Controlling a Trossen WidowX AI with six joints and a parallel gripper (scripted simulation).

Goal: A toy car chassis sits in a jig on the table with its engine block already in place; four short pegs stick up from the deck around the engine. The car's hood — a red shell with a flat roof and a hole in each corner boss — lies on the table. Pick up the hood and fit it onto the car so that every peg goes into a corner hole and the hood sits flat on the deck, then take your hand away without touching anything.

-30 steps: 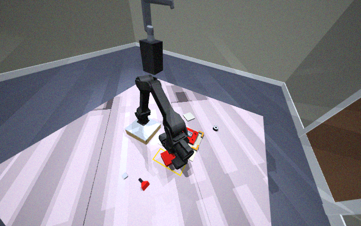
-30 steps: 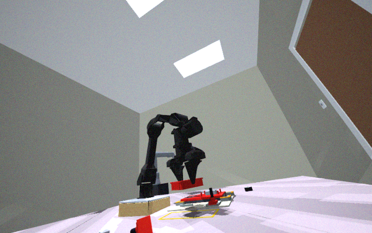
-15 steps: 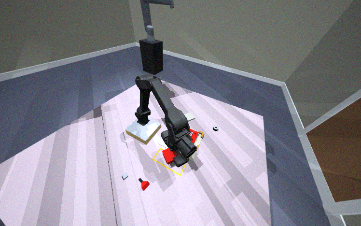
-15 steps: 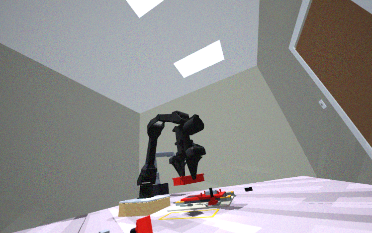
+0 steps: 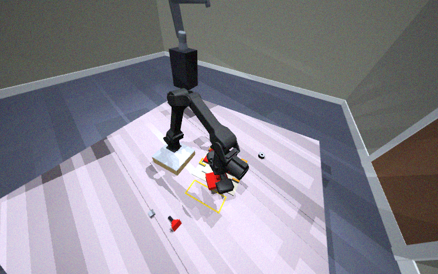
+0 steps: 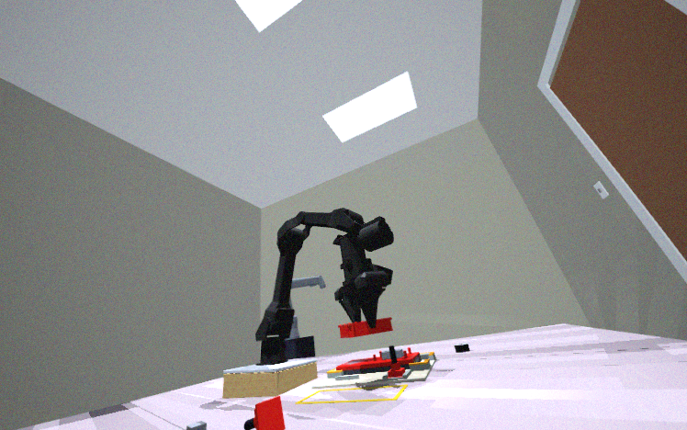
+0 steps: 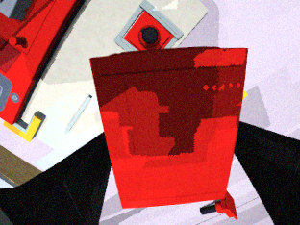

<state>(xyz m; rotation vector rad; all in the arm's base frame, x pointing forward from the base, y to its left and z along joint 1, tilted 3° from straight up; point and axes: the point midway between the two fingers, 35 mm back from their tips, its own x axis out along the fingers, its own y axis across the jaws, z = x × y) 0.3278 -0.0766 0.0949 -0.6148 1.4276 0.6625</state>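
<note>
The cream jig is 14 cm to the left of my gripper tip, 9 cm below it and 3 cm behind it. Also, from my gripper tip: small grey cube: 24 cm to the right, 18 cm behind, 10 cm below; red hood: 1 cm above; white card: 35 cm to the left, 10 cm below, 9 cm behind.
</note>
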